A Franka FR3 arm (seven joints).
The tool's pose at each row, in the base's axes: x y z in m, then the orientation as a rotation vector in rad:
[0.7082 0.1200 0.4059 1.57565 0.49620 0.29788]
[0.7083 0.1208 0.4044 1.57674 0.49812 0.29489]
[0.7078 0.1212 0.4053 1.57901 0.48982 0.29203]
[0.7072 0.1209 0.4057 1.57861 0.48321 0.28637]
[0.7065 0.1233 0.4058 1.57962 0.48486 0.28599]
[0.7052 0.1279 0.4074 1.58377 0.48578 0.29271]
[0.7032 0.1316 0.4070 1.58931 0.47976 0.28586]
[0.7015 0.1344 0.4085 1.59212 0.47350 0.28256]
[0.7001 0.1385 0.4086 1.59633 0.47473 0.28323]
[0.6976 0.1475 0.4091 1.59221 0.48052 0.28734]
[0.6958 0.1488 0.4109 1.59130 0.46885 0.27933]
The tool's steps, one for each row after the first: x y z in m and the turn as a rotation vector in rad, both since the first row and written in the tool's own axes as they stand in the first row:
[0.0006 -0.0015 -0.0005 0.00186 -0.00071 -0.00267]
[0.0003 -0.0007 -0.0012 0.00248 -0.00776 0.00116]
[-0.0004 -0.0003 -0.0013 0.00133 -0.01554 0.00159]
[0.0001 -0.0004 -0.0037 0.00271 -0.01475 0.00064]
[0.0011 0.0010 -0.0085 0.00600 -0.00988 0.00524]
[0.0011 0.0003 -0.0126 0.01080 -0.01804 0.00616]
[0.0009 0.0015 -0.0160 0.01250 -0.02408 0.00865]
[0.0016 0.0014 -0.0203 0.01670 -0.02287 0.00942]
[0.0037 0.0015 -0.0294 0.01354 -0.01662 0.00736]
[0.0026 0.0030 -0.0315 0.01110 -0.02906 0.00927]

